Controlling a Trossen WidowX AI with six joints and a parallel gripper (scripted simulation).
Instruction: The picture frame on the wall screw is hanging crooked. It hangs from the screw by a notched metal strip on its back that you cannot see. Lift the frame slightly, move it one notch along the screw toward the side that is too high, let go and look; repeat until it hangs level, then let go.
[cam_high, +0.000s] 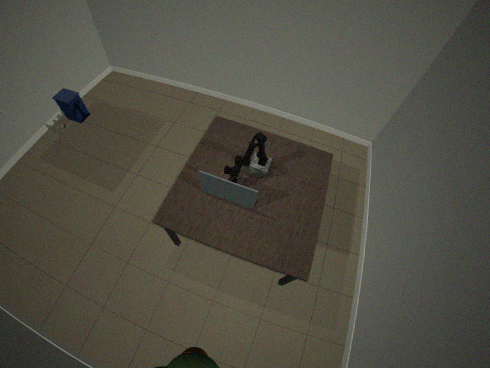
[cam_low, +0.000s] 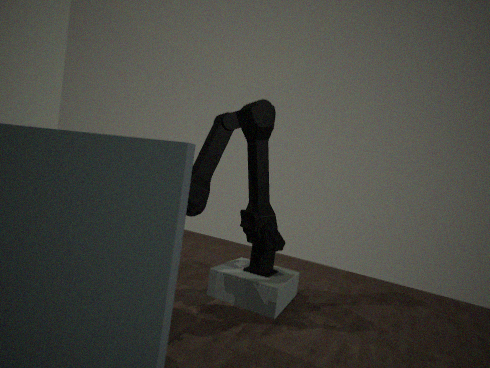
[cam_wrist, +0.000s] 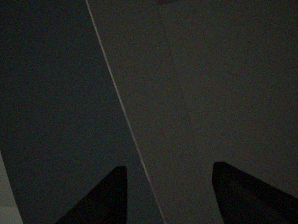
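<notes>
The grey picture frame lies 1 cm ahead of my gripper tip, 1 cm to the right of it and 5 cm below it. Round my gripper tip: blue-grey wall panel: 2 cm ahead, 6 cm below.
</notes>
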